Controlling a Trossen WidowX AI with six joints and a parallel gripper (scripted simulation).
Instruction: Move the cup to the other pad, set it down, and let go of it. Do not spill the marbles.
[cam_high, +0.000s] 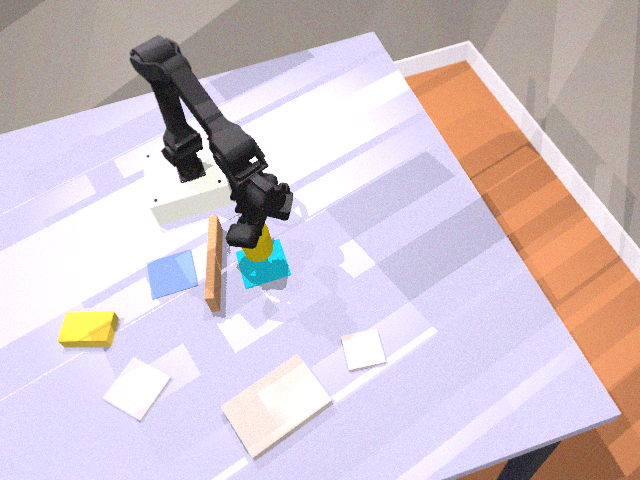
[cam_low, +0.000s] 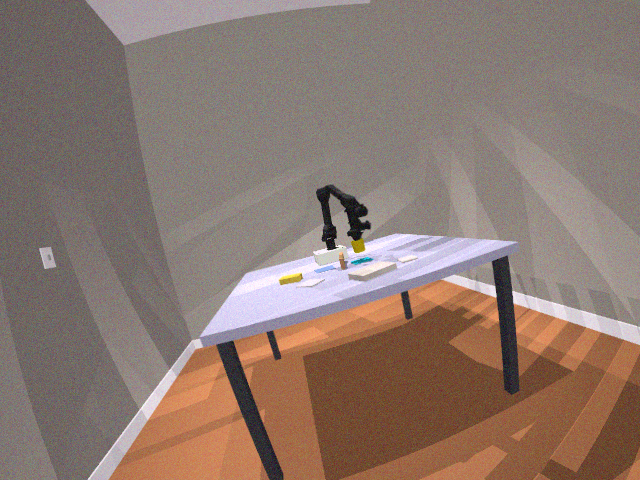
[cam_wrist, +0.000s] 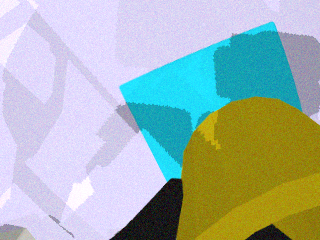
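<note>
My gripper tip is now 90 mm above the cyan pad, 20 mm to the left of it and 20 mm short of it. The rest, counted from my gripper tip: wooden bar 120 mm to the right, 60 mm below, 10 mm behind; yellow cup 20 mm to the right, 20 mm ahead; pale blue pad 220 mm to the right, 90 mm below, 40 mm behind.
</note>
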